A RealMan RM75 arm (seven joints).
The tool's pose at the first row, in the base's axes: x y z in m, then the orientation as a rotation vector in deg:
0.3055 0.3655 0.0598 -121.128 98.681 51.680
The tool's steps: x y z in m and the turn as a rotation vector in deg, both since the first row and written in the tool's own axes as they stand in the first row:
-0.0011 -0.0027 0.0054 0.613 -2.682 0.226
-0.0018 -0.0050 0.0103 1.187 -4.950 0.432
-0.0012 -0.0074 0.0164 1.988 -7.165 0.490
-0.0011 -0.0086 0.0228 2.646 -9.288 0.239
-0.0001 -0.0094 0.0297 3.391 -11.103 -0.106
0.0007 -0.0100 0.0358 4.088 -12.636 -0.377
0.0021 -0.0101 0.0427 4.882 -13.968 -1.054
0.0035 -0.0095 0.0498 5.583 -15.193 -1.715
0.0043 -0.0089 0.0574 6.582 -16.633 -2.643
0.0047 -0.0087 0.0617 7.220 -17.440 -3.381
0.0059 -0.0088 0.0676 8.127 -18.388 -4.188
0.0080 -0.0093 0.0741 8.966 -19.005 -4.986
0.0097 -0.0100 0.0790 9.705 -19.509 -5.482
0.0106 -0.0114 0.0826 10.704 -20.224 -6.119
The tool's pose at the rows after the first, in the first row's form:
0.3064 0.3701 0.0558 -118.422 97.699 53.498
0.3070 0.3740 0.0521 -116.085 96.869 54.934
0.3076 0.3776 0.0466 -113.753 95.895 56.006
0.3069 0.3815 0.0414 -111.790 94.581 57.030
0.3057 0.3848 0.0354 -110.090 93.321 57.655
0.3045 0.3878 0.0301 -108.601 92.284 58.101
0.3027 0.3906 0.0239 -107.489 90.900 58.164
0.3002 0.3934 0.0176 -106.504 89.585 58.233
0.2975 0.3969 0.0114 -105.338 87.892 58.086
0.2961 0.3990 0.0079 -104.773 86.711 57.861
0.2946 0.4014 0.0026 -103.977 85.410 57.454
0.2933 0.4036 -0.0038 -103.481 84.286 56.866
0.2927 0.4052 -0.0087 -102.946 83.548 56.376
0.2931 0.4069 -0.0123 -102.173 82.570 55.750

